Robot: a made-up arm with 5 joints.
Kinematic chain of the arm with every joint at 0, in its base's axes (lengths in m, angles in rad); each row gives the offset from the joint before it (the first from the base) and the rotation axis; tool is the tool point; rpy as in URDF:
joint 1: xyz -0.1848 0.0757 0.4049 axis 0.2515 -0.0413 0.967
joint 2: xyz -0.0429 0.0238 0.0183 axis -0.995 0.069 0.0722
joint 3: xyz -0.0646 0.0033 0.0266 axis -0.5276 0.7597 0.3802
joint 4: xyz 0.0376 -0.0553 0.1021 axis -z
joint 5: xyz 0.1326 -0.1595 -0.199 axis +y
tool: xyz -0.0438 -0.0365 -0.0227 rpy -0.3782 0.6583 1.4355
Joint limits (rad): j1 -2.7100..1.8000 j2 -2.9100..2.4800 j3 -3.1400..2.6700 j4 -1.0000..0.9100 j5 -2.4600..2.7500
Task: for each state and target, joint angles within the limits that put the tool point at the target. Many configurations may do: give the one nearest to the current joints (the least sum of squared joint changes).
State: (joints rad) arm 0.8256 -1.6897 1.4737 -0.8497 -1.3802
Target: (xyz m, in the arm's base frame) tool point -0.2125 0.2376 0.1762
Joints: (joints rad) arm 0.5331 -1.2533 1.5014 -0.3991 -1.3305
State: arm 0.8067 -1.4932 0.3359 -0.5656 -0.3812
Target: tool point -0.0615 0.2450 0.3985
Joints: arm 0.2967 -1.8443 0.0546 -1.0000 -0.5341
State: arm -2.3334 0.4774 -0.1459 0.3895 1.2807
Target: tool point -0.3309 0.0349 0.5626
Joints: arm -1.6965 0.5046 0.0085 -0.2274 1.4210
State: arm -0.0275 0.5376 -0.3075 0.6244 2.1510
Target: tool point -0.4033 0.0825 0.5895
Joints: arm -1.0749 0.7224 -0.3343 0.6754 1.7801
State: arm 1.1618 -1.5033 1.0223 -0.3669 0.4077
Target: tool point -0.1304 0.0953 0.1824
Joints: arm 0.8316 -1.1554 0.9448 0.1207 0.4619
